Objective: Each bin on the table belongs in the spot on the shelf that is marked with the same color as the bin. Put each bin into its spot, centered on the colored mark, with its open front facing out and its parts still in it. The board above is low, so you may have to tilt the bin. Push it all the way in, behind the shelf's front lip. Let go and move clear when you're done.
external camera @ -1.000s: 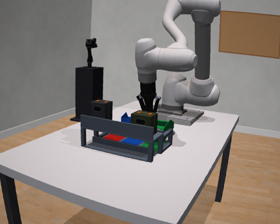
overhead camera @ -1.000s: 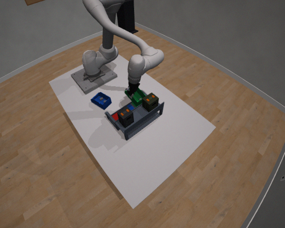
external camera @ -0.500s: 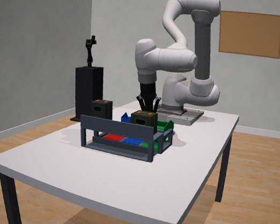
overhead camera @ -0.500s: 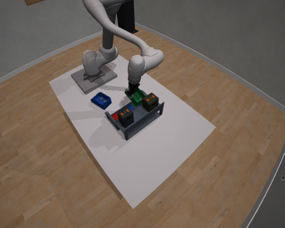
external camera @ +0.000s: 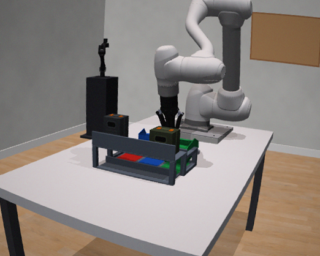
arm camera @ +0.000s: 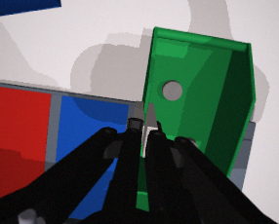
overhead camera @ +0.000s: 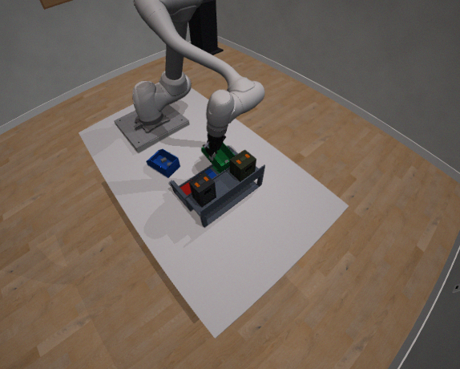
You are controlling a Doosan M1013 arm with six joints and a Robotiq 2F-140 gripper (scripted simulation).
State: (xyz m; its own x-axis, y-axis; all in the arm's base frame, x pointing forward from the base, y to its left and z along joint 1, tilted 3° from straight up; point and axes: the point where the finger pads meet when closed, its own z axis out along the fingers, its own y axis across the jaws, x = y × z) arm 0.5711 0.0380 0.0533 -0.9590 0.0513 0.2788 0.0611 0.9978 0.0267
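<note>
Right now the green bin is 1 cm behind my hand, 5 cm to the left of it and 4 cm below it. Also, from my hand: blue bin: 22 cm behind, 19 cm to the right, 7 cm below; red mark: 7 cm ahead, 18 cm to the right, 10 cm below; blue mark: 8 cm ahead, 7 cm to the right, 10 cm below.
</note>
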